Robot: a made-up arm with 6 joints.
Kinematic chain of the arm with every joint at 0, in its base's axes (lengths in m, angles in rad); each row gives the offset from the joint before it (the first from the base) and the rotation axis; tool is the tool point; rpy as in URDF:
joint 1: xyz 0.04 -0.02 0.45 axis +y
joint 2: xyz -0.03 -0.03 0 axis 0.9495 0.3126 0.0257
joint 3: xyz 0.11 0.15 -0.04 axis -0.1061 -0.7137 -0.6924
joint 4: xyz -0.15 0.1 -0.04 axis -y
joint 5: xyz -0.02 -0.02 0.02 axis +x
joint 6: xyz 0.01 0 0.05 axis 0.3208 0.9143 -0.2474
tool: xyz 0.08 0.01 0.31 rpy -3.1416 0 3.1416
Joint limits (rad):
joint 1: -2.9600..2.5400
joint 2: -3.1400..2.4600
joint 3: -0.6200..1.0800
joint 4: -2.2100..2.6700
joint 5: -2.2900..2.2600
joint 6: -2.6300..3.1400
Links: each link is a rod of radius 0.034 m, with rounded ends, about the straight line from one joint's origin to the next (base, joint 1, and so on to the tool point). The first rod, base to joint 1, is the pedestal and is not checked.
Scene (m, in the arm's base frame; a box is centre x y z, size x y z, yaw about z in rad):
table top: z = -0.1
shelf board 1: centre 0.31 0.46 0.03 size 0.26 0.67 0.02 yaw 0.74
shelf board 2: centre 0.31 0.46 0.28 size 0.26 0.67 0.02 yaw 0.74
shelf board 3: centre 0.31 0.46 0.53 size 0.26 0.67 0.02 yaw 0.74
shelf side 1: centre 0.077 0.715 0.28 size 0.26 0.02 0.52 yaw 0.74
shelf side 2: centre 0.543 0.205 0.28 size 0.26 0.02 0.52 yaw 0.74
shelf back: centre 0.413 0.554 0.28 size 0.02 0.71 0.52 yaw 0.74
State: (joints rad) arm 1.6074 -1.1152 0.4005 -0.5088 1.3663 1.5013
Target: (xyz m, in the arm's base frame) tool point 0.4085 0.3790 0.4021
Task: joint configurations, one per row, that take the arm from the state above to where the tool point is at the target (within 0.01 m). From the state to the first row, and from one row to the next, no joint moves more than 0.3 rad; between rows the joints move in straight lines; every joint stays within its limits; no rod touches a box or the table.
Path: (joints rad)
1: 1.7034 -0.8995 0.5226 -0.3913 1.0867 1.3035
2: 1.7994 -0.6839 0.6448 -0.2737 0.8072 1.1056
3: 1.8953 -0.4682 0.7669 -0.1562 0.5276 0.9078
4: 1.9913 -0.2526 0.8891 -0.0387 0.2481 0.7099
5: 2.0873 -0.0369 1.0112 0.0789 -0.0315 0.5121
6: 2.0472 0.1747 0.9755 0.2146 -0.1281 0.3086
7: 2.0072 0.3862 0.9398 0.3504 -0.2248 0.1051
8: 1.9671 0.5978 0.9041 0.4861 -0.3214 -0.0985

